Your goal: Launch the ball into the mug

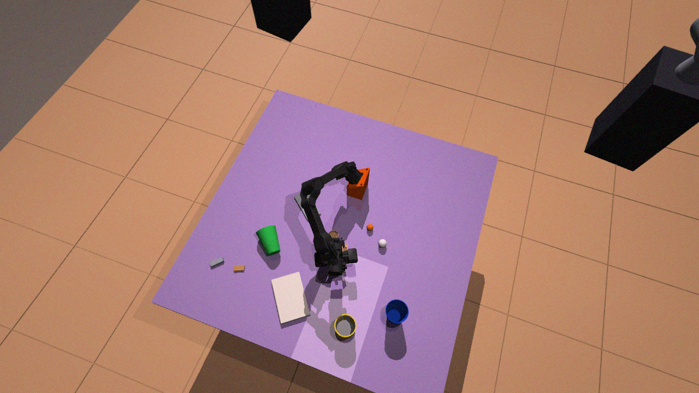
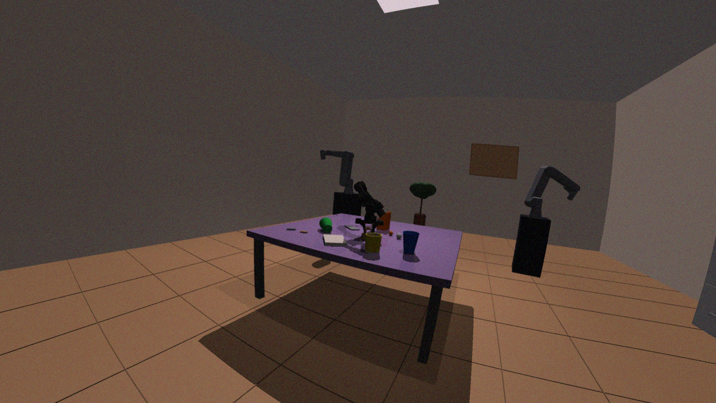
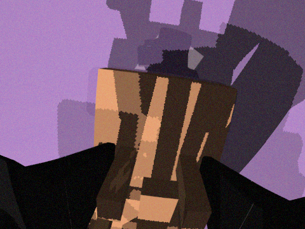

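Now: gripper tip 240 mm past the orange ball, 50 mm to the right of it and 20 mm above it. Also, from my gripper tip: white ball (190 mm behind, 140 mm to the left, 10 mm below); then tan wooden catapult (60 mm behind, 30 mm to the right, 20 mm above); then white slab (230 mm ahead, 110 mm to the right, 20 mm below).
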